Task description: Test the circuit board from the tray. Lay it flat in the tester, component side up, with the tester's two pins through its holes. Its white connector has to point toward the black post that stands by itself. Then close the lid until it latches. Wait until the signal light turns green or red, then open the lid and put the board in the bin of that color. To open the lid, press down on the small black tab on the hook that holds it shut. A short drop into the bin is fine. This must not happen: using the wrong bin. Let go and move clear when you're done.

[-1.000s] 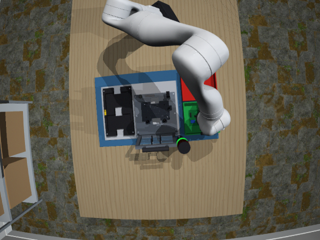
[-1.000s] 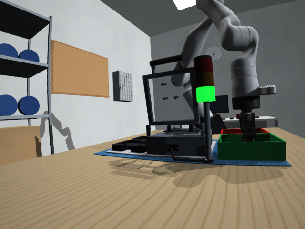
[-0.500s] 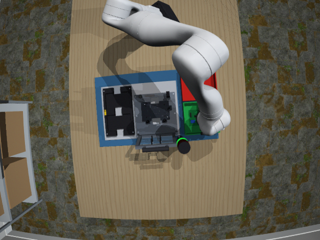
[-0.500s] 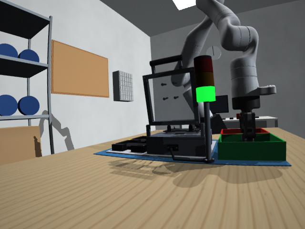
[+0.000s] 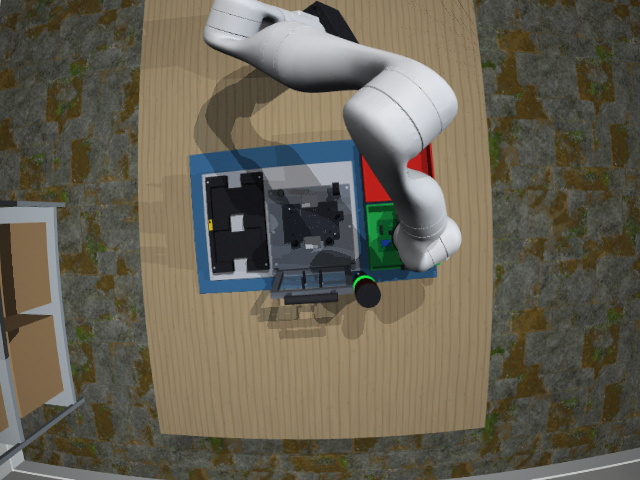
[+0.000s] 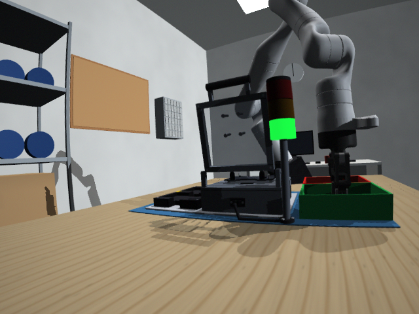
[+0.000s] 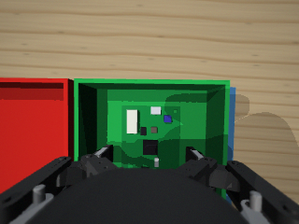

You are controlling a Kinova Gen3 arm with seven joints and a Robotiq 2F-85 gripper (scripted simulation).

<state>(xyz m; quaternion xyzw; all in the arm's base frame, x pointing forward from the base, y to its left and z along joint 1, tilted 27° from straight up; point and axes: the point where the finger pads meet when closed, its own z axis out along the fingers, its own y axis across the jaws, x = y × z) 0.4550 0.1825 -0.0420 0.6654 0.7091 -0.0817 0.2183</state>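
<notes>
The green bin lies 1 cm below my hand. Also, from my hand: black hook 10 cm behind, 14 cm to the right, 7 cm above; green circuit board 1 cm below; red bin 15 cm behind, 1 cm below.
</notes>
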